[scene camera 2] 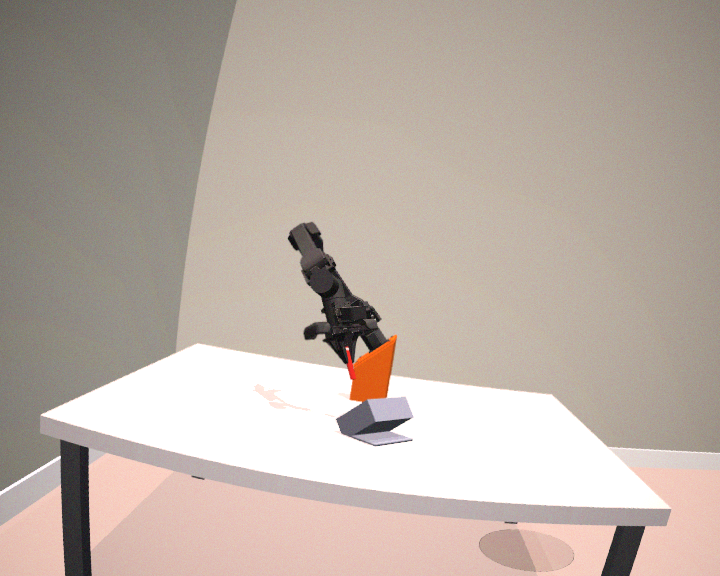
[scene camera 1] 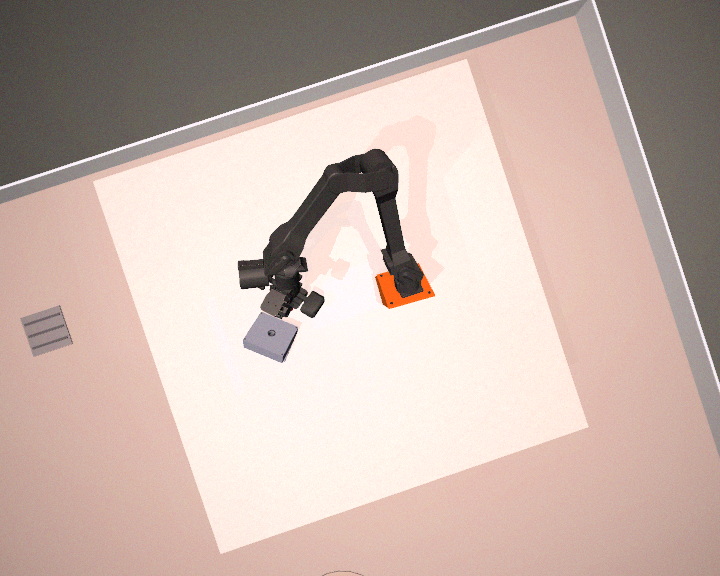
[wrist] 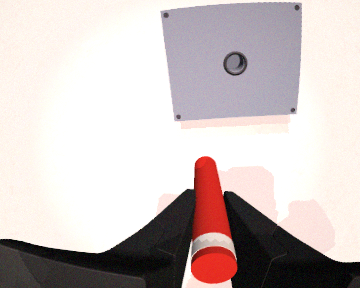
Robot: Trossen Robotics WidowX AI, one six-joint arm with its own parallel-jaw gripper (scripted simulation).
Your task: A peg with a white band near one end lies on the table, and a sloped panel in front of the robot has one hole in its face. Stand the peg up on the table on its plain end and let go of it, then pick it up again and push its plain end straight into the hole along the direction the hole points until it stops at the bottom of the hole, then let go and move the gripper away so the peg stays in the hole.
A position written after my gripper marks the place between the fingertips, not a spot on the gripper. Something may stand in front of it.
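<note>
A grey sloped panel (scene camera 2: 374, 415) is visible, and it appears again at (scene camera 1: 257, 340) and (wrist: 196, 45). A red peg (wrist: 212, 251) is held by my gripper (scene camera 2: 349, 363), the gripper itself being at (scene camera 1: 290, 303) and (wrist: 208, 198) as well.
</note>
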